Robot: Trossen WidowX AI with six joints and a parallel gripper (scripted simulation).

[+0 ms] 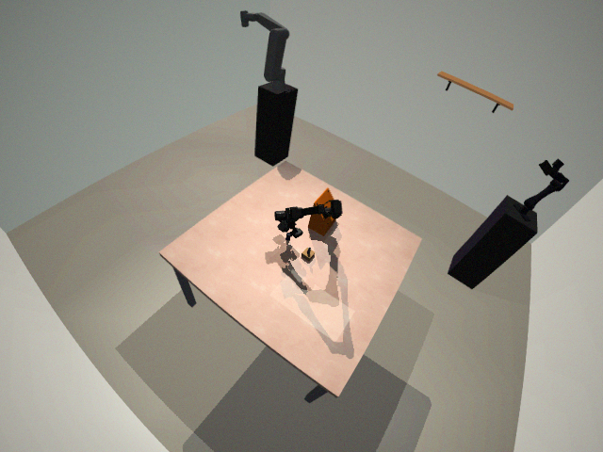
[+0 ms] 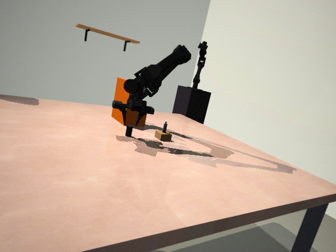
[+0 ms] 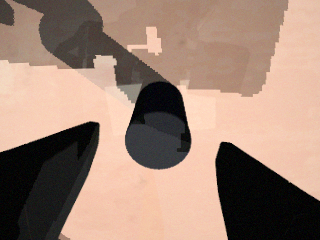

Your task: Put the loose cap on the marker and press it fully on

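Now: gripper tip 3 cm above the dark cap. The rest, counted from my gripper tip: tan holder block 2 cm ahead, 18 cm to the left, 4 cm below.
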